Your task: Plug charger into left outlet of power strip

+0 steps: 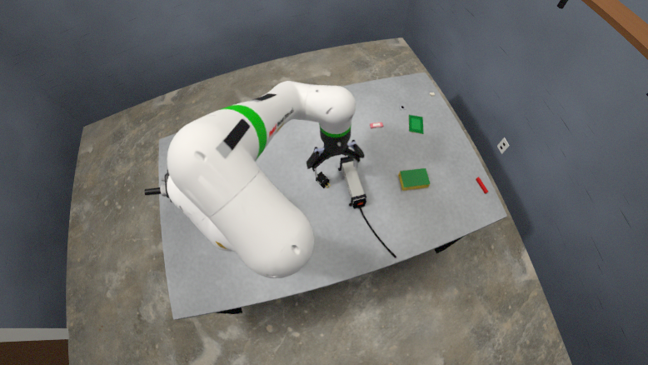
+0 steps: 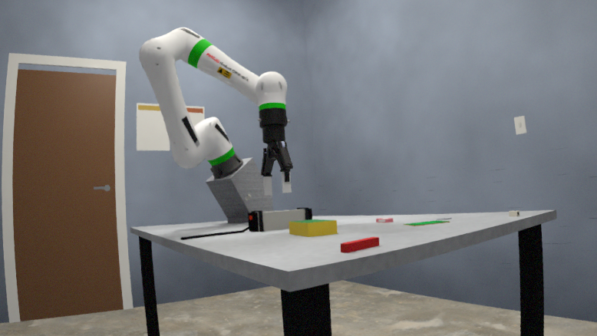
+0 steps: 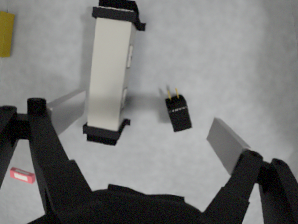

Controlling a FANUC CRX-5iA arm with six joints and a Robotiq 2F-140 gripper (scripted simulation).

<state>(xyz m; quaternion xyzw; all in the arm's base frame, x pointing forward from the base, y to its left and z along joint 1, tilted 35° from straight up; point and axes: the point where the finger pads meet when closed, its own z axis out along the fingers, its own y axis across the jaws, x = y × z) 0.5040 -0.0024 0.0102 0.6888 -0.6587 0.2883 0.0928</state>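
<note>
Now: the black charger 4 cm behind my hand, 1 cm to the left of it and 10 cm below it. Round my hand: flat green tile: 45 cm ahead, 20 cm to the left, 12 cm below; then green-and-yellow block: 32 cm ahead, 7 cm to the right, 10 cm below; then pink piece: 25 cm ahead, 23 cm to the left, 11 cm below.
</note>
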